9 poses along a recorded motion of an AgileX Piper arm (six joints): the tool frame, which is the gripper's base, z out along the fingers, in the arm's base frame.
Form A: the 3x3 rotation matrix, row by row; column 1 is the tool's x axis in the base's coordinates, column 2 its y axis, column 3 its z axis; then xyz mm. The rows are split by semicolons.
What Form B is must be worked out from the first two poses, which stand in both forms.
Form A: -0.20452 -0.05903 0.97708; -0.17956 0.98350 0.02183; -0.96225 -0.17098 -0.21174; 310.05 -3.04 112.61
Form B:
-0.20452 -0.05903 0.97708 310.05
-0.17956 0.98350 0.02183 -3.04
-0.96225 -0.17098 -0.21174 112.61
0 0 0 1

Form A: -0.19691 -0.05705 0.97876; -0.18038 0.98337 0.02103; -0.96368 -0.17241 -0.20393; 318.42 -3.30 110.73
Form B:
-0.19691 -0.05705 0.97876 318.42
-0.18038 0.98337 0.02103 -3.30
-0.96368 -0.17241 -0.20393 110.73
0 0 0 1

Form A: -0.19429 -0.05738 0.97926; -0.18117 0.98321 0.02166; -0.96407 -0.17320 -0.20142; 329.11 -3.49 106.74
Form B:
-0.19429 -0.05738 0.97926 329.11
-0.18117 0.98321 0.02166 -3.49
-0.96407 -0.17320 -0.20142 106.74
0 0 0 1

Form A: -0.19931 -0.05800 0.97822; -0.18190 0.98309 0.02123; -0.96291 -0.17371 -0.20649; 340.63 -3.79 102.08
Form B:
-0.19931 -0.05800 0.97822 340.63
-0.18190 0.98309 0.02123 -3.79
-0.96291 -0.17371 -0.20649 102.08
0 0 0 1

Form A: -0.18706 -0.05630 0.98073; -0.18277 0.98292 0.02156; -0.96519 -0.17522 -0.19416; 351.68 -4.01 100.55
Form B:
-0.18706 -0.05630 0.98073 351.68
-0.18277 0.98292 0.02156 -4.01
-0.96519 -0.17522 -0.19416 100.55
0 0 0 1

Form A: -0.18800 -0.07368 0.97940; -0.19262 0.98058 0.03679; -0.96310 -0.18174 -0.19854; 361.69 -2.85 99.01
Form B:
-0.18800 -0.07368 0.97940 361.69
-0.19262 0.98058 0.03679 -2.85
-0.96310 -0.18174 -0.19854 99.01
0 0 0 1

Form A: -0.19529 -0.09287 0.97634; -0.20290 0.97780 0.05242; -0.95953 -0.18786 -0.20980; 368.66 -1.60 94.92
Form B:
-0.19529 -0.09287 0.97634 368.66
-0.20290 0.97780 0.05242 -1.60
-0.95953 -0.18786 -0.20980 94.92
0 0 0 1

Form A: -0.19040 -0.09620 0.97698; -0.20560 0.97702 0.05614; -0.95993 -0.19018 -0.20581; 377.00 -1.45 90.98
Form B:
-0.19040 -0.09620 0.97698 377.00
-0.20560 0.97702 0.05614 -1.45
-0.95993 -0.19018 -0.20581 90.98
0 0 0 1

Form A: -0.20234 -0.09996 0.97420; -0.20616 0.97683 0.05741; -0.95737 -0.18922 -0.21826; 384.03 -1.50 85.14
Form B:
-0.20234 -0.09996 0.97420 384.03
-0.20616 0.97683 0.05741 -1.50
-0.95737 -0.18922 -0.21826 85.14
0 0 0 1

